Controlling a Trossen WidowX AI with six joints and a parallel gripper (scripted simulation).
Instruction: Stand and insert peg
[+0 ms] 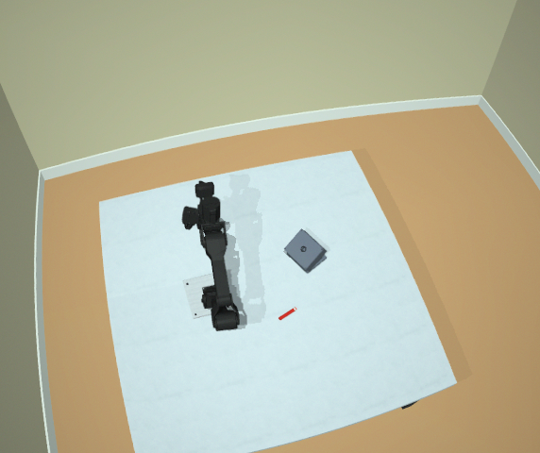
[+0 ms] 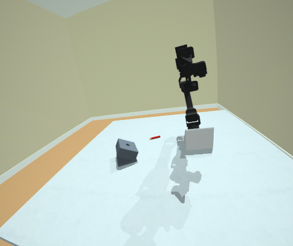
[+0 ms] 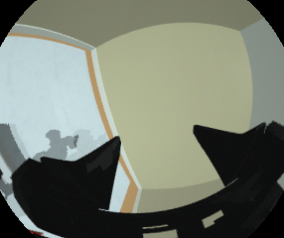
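Right now the red peg is 420 mm below my gripper tip, 340 mm to the right of it and 250 mm ahead of it. From my gripper tip the other things lie so: grey sloped panel 380 mm ahead, 370 mm below, 120 mm to the right.
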